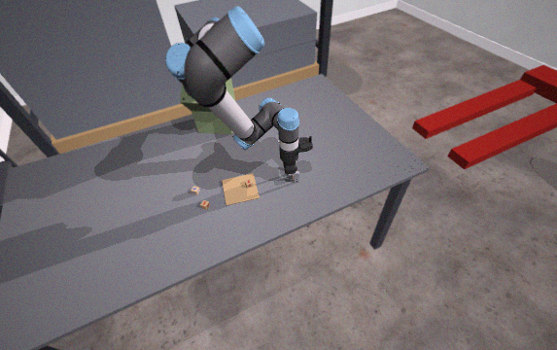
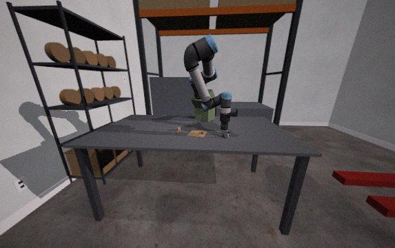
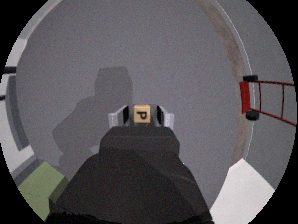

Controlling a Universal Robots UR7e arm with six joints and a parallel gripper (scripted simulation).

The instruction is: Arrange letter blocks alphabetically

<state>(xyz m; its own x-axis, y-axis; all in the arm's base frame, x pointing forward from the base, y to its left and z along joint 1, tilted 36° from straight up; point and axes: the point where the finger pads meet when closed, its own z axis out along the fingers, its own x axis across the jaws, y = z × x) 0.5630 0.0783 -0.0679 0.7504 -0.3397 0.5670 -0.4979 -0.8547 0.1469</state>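
Right now the tan mat is 110 mm behind my hand, 220 mm to the right of it and 20 mm below it.
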